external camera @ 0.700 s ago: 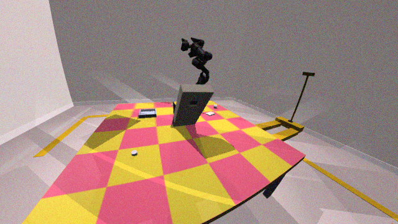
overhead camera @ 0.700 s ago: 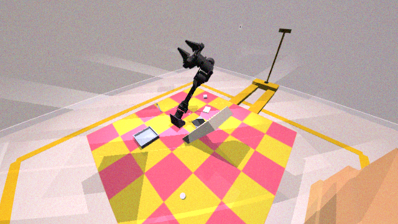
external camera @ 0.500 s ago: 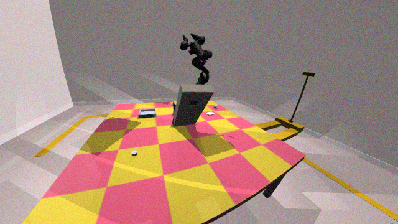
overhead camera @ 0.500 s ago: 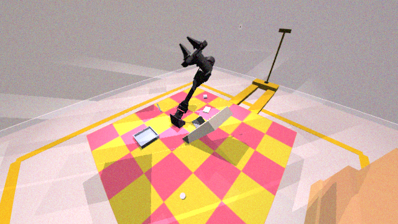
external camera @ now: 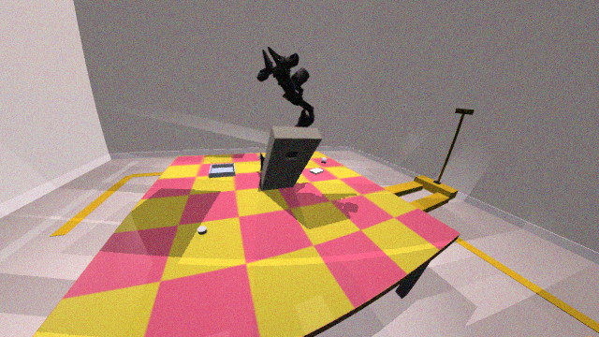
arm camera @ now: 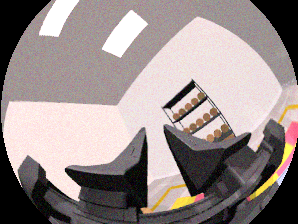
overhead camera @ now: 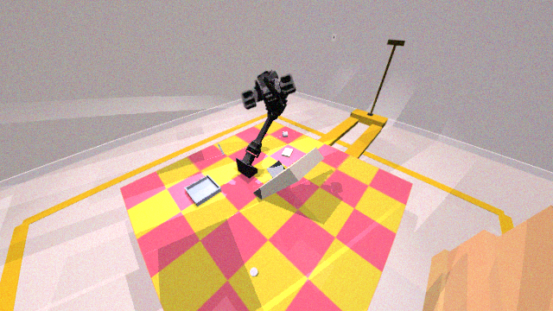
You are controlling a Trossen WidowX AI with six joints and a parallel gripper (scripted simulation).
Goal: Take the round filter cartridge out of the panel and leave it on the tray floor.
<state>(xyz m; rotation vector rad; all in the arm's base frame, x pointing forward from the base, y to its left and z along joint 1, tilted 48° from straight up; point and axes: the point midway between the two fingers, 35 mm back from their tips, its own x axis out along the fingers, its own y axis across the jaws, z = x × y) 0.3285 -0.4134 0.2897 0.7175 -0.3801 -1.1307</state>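
The round filter cartridge is 8 cm ahead of my gripper tip, 10 cm to the left of it and 37 cm below it. Also, from my gripper tip: grey tray (33 cm behind, 20 cm to the right, 62 cm below); flat white block (24 cm behind, 42 cm to the left, 62 cm below); service panel (3 cm ahead, 10 cm to the left, 44 cm below).
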